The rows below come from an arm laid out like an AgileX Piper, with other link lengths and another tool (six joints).
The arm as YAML. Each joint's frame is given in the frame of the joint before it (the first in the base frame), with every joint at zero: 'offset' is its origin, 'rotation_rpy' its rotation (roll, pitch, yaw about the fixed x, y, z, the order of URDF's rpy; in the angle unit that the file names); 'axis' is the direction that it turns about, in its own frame. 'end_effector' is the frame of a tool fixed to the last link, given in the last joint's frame.
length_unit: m
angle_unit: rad
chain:
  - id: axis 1
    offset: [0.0, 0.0, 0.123]
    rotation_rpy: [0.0, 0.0, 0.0]
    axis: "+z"
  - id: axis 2
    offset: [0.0, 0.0, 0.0]
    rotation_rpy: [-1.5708, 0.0, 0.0]
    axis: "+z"
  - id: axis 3
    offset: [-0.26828, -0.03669, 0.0]
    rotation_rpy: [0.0, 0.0, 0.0]
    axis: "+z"
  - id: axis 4
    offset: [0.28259, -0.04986, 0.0]
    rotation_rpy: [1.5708, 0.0, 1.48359]
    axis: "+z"
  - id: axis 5
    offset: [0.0, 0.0, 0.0]
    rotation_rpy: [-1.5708, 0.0, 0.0]
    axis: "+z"
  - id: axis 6
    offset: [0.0, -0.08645, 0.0]
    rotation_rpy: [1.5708, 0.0, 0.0]
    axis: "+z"
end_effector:
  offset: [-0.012, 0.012, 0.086]
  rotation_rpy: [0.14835, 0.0, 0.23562]
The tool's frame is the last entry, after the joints.
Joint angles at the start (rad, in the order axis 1, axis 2, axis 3, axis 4, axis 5, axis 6):
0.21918, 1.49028, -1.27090, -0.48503, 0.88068, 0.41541
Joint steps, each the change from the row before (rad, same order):
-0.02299, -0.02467, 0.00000, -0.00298, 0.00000, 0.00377
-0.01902, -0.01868, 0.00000, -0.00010, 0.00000, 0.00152
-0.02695, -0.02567, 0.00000, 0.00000, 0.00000, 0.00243
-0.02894, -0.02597, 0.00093, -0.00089, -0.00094, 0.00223
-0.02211, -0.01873, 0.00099, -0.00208, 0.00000, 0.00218
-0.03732, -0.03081, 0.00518, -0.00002, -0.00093, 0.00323
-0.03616, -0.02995, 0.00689, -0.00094, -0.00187, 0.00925
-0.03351, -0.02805, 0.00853, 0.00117, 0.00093, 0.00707
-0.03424, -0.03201, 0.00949, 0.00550, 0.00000, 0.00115
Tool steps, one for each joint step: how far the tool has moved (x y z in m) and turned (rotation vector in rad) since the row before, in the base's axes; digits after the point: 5 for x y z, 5 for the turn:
-0.00241, -0.01044, 0.01021, 0.00450, -0.02565, -0.02547
-0.00220, -0.00825, 0.00755, 0.00432, -0.01875, -0.02013
-0.00351, -0.01153, 0.01029, 0.00572, -0.02596, -0.02872
-0.00412, -0.01220, 0.01007, 0.00408, -0.02637, -0.03004
-0.00347, -0.00936, 0.00707, 0.00131, -0.01850, -0.02357
-0.00668, -0.01503, 0.00996, 0.00424, -0.02737, -0.03909
-0.00727, -0.01424, 0.00896, 0.00628, -0.02782, -0.04146
-0.00790, -0.01266, 0.00693, 0.00607, -0.02121, -0.03852
-0.00924, -0.01180, 0.00761, 0.00570, -0.02309, -0.03465

